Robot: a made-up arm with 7 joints. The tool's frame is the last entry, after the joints.
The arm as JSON. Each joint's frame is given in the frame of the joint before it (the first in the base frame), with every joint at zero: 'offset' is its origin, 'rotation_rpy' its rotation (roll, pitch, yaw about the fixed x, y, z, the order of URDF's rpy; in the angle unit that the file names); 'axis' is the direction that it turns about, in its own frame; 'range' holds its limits. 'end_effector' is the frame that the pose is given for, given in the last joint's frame.
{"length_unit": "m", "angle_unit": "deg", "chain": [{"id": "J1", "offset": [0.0, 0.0, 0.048], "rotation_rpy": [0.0, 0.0, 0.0], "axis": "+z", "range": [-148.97, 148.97]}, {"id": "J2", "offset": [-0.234, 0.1, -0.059], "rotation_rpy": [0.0, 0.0, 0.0], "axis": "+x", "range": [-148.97, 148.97]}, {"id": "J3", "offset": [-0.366, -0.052, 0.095], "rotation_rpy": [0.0, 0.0, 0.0], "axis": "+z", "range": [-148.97, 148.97]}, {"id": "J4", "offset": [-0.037, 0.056, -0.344], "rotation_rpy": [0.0, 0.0, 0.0], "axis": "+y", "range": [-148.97, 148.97]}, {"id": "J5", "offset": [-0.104, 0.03, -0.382], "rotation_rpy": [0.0, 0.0, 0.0], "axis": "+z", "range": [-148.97, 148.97]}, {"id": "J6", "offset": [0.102, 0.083, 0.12], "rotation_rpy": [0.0, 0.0, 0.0], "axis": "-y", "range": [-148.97, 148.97]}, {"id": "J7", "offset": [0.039, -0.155, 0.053], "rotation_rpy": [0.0, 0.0, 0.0], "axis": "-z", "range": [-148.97, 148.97]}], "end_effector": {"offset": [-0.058, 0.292, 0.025], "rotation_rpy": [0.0, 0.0, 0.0]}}
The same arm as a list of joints. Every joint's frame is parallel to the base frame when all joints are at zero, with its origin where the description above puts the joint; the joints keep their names.
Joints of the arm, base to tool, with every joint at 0 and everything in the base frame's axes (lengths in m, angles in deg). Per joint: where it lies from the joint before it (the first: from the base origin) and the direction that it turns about. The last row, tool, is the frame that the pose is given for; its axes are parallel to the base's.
J1: xyz 0 0 0.048 axis 0 0 1
J2: xyz -0.234 0.1 -0.059 axis 1 0 0
J3: xyz -0.366 -0.052 0.095 axis 0 0 1
J4: xyz -0.037 0.056 -0.344 axis 0 1 0
J5: xyz -0.104 0.03 -0.382 axis 0 0 1
J6: xyz 0.102 0.083 0.12 axis 0 -1 0
J7: xyz 0.039 -0.155 0.053 axis 0 0 -1
tool: xyz -0.058 0.292 0.025
Joint limits (deg, base to tool): -148.97..148.97 -148.97..148.97 -148.97..148.97 -148.97..148.97 -148.97..148.97 -148.97..148.97 -148.97..148.97

